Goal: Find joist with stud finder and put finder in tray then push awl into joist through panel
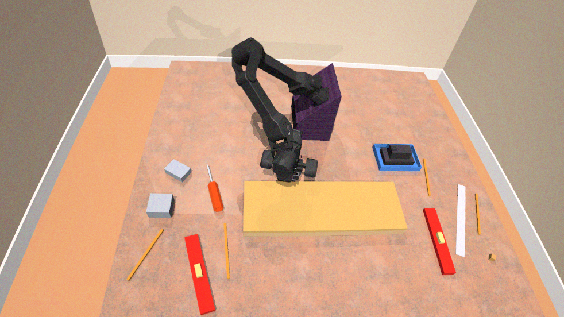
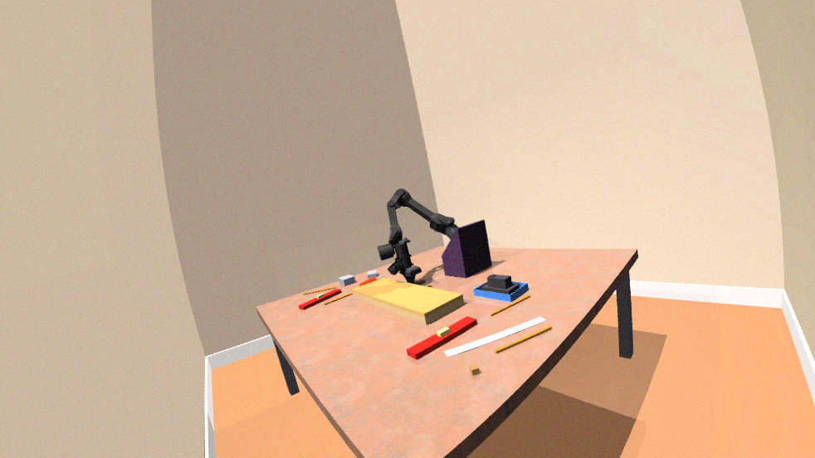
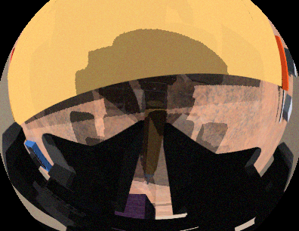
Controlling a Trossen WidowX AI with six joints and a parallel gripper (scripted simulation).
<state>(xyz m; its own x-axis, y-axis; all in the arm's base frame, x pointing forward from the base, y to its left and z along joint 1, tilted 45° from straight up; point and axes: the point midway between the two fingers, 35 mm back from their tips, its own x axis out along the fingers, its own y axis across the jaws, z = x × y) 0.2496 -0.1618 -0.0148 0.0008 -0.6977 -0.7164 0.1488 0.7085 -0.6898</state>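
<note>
Now: the awl 60 mm behind my gripper tip and 10 mm to the left of it. From my gripper tip the other things lie so: white strip: 130 mm ahead, 620 mm to the left; then blue tray: 120 mm behind, 430 mm to the left, 10 mm above; then stud finder: 120 mm behind, 410 mm to the left, 50 mm above.
</note>
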